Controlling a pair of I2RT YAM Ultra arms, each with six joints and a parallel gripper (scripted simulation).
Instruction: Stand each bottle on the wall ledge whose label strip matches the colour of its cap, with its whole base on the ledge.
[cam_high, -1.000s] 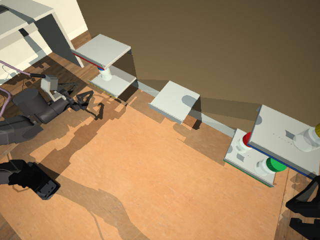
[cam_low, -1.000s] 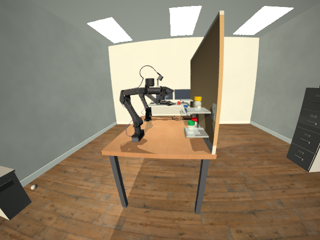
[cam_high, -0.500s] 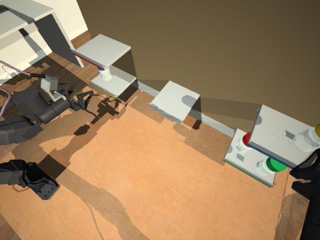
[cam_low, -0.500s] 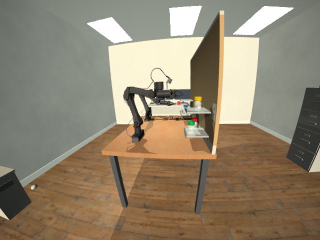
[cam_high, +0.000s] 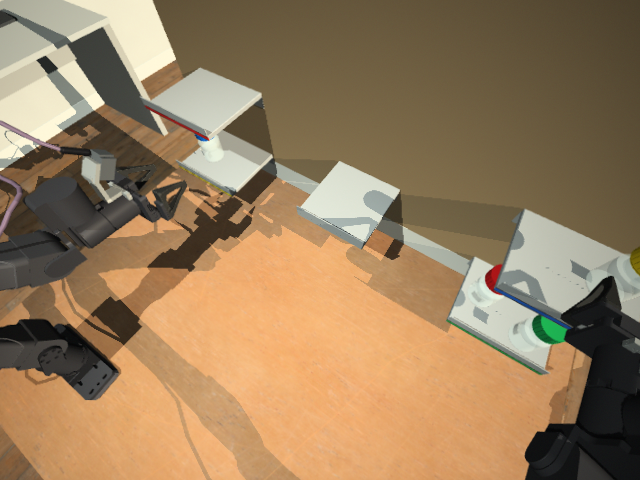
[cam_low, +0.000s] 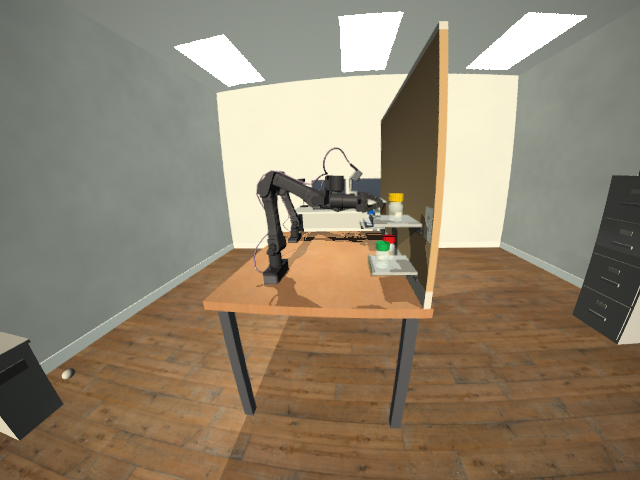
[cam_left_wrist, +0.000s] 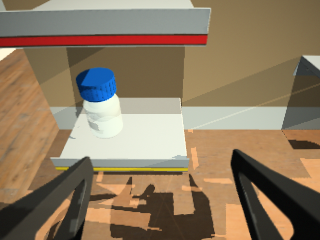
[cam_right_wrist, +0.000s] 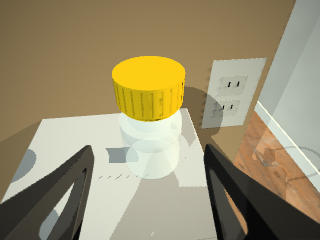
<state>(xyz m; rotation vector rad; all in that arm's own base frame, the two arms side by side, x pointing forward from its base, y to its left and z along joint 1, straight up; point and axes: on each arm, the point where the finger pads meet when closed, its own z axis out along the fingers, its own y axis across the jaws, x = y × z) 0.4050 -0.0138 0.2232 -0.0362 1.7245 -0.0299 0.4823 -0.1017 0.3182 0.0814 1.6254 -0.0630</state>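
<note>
My right hand is 60 mm short of the yellow-capped bottle, 20 mm above it and 10 mm to the left of it. The rest, counted from my right hand: green-capped bottle 220 mm below, 10 mm to the right, 10 mm ahead; then red-capped bottle 220 mm below, 90 mm to the left, 60 mm ahead; then brown wall 410 mm to the left, 190 mm ahead, 90 mm above.
</note>
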